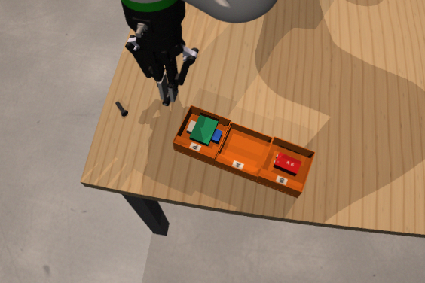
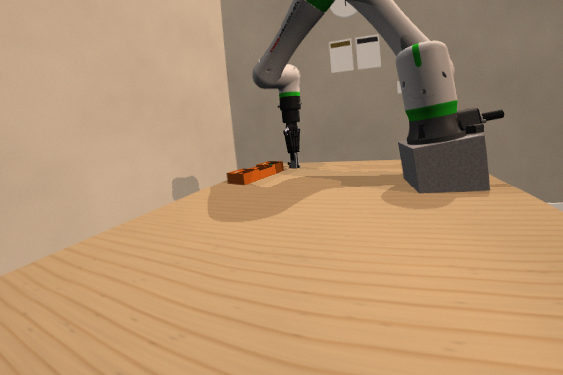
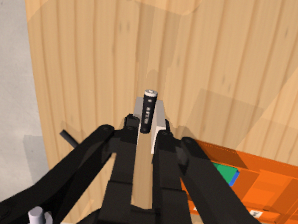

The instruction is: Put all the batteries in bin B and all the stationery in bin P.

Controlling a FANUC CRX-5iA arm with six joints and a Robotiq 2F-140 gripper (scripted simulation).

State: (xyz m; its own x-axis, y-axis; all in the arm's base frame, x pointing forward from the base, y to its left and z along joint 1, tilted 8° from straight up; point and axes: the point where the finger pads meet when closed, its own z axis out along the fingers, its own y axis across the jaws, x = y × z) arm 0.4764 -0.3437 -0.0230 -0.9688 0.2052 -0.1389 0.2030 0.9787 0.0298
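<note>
My gripper is now 230 mm to the right of the red battery pack, 140 mm short of it and 20 mm above it. The rest, counted from my hand: white-and-blue eraser 80 mm ahead, 70 mm to the left, 20 mm below; black cylindrical battery 30 mm below; black bolt 90 mm to the right, 40 mm ahead, 30 mm below.
</note>
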